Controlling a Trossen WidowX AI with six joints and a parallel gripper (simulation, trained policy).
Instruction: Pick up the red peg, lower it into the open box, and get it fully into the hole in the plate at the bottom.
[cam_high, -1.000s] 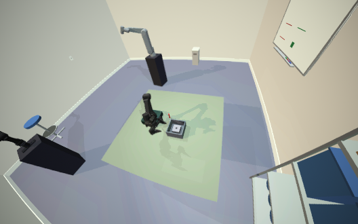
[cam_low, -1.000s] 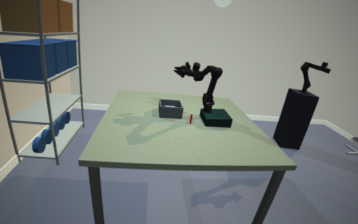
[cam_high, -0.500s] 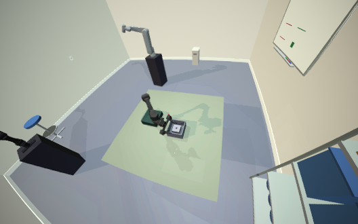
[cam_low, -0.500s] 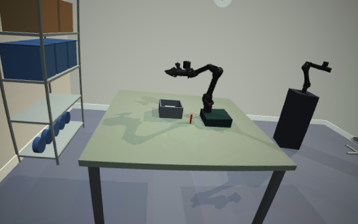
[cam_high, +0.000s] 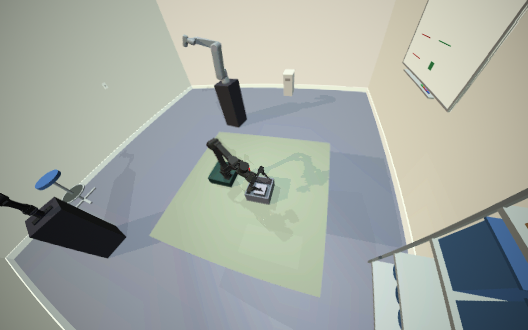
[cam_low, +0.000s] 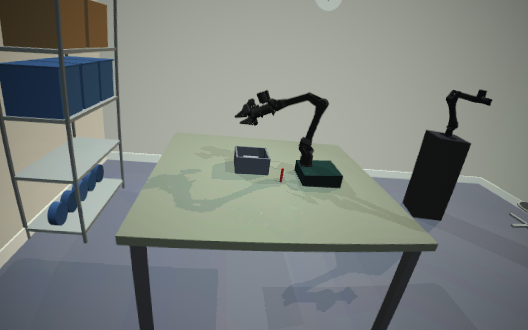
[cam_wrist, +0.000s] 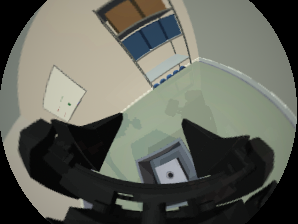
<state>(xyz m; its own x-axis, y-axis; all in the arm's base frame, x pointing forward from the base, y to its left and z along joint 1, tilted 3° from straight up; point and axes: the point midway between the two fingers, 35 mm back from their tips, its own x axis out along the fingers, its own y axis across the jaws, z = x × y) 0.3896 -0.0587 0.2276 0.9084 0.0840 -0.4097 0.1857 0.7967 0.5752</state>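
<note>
My gripper tip is now 30 cm past the red peg, 22 cm above it and 20 cm to the right of it. Also, from my gripper tip: grey box (23 cm below, 11 cm behind, 6 cm to the left); light plate (21 cm below, 11 cm behind, 6 cm to the left).
</note>
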